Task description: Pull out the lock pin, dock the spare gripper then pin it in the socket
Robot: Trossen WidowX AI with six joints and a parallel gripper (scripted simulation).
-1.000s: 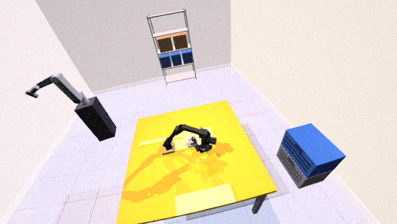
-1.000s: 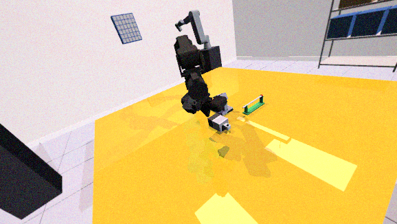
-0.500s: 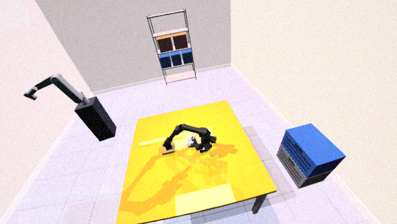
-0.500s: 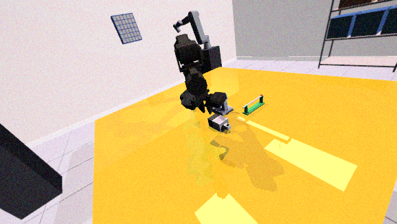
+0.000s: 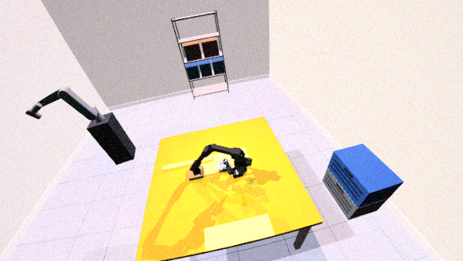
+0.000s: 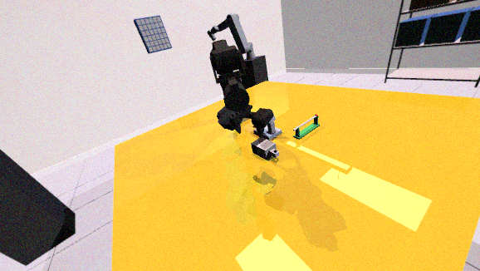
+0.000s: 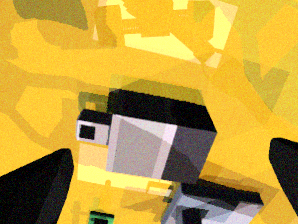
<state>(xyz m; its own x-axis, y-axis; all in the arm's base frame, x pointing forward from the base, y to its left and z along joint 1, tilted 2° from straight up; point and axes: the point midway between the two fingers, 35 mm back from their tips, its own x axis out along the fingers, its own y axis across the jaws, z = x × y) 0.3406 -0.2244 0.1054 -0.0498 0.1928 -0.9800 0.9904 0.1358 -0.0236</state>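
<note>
Right now the spare gripper is 1 cm ahead of my gripper tip, 5 cm to the left of it and 9 cm below it. Also, from my gripper tip: green cradle (7 cm ahead, 27 cm to the left, 9 cm below); mount (7 cm behind, 18 cm to the left, 6 cm below).
</note>
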